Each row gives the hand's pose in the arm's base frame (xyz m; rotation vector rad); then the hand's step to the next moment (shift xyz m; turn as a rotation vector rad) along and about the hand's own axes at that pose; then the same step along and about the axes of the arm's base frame.
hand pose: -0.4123 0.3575 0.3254 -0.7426 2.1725 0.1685
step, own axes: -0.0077 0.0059 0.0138 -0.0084 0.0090 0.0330
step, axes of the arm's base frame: 0.0096 0.0132 -0.0041 0.0210 0.0229 -0.0166
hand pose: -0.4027 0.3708 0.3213 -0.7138 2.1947 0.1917
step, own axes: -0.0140 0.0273 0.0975 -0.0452 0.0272 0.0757
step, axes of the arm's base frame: 0.0560 0.0636 -0.0572 0.0579 0.0691 -0.0196
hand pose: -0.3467 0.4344 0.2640 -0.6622 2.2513 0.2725
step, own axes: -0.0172 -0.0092 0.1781 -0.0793 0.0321 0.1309
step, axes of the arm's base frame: 0.1243 0.0673 -0.1101 0.1089 0.1073 -0.0330
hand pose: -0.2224 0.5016 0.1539 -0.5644 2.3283 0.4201
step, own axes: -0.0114 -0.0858 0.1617 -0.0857 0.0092 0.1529
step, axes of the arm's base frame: 0.1402 0.0015 -0.1183 0.1368 0.0993 -0.0472
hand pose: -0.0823 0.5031 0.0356 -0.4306 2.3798 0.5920
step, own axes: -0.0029 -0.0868 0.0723 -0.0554 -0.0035 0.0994
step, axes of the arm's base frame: 0.0770 -0.0358 -0.0746 0.0929 0.0565 -0.0338
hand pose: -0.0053 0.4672 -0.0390 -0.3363 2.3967 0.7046
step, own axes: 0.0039 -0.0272 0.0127 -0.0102 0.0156 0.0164
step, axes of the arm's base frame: 0.0138 -0.0156 -0.0219 0.0098 0.0228 0.0016
